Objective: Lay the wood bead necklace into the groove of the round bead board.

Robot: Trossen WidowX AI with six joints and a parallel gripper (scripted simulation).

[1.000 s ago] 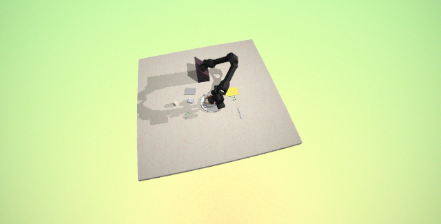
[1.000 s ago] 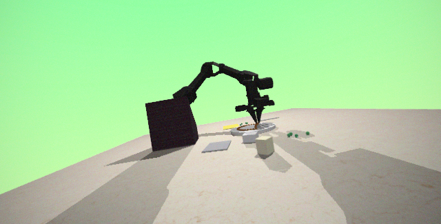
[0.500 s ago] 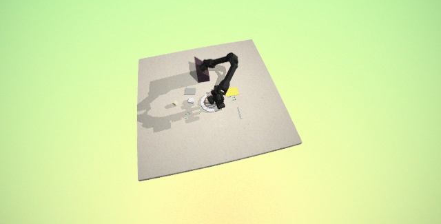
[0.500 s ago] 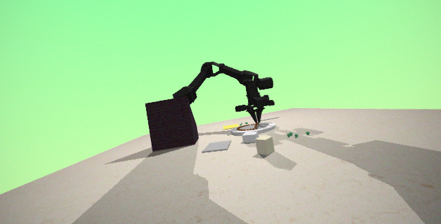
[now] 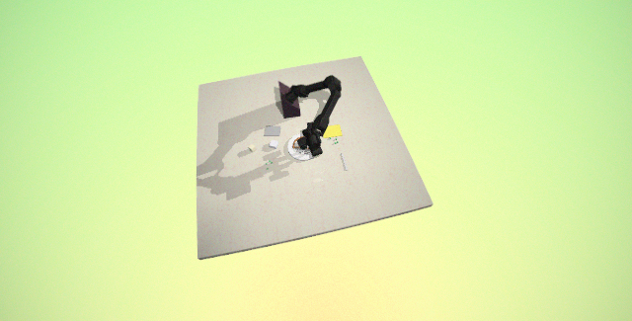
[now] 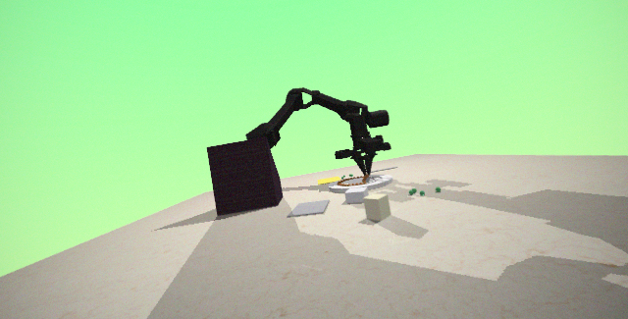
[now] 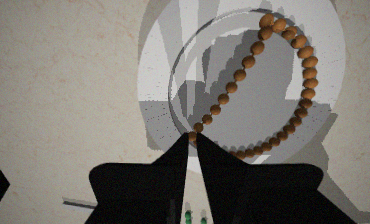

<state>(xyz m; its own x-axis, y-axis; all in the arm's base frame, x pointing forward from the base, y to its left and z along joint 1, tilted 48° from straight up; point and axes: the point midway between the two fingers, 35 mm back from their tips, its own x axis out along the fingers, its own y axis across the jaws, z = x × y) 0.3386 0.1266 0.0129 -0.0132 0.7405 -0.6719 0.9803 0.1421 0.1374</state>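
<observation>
My gripper tip is 50 mm to the left of the round white bead board, 40 mm past it and 10 mm above it. From my gripper tip the other things lie so: thin white strip 170 mm to the left, 110 mm ahead, 10 mm below; then yellow card 140 mm to the left, 130 mm behind, 10 mm below; then grey flat plate 230 mm to the right, 200 mm behind, 10 mm below.
</observation>
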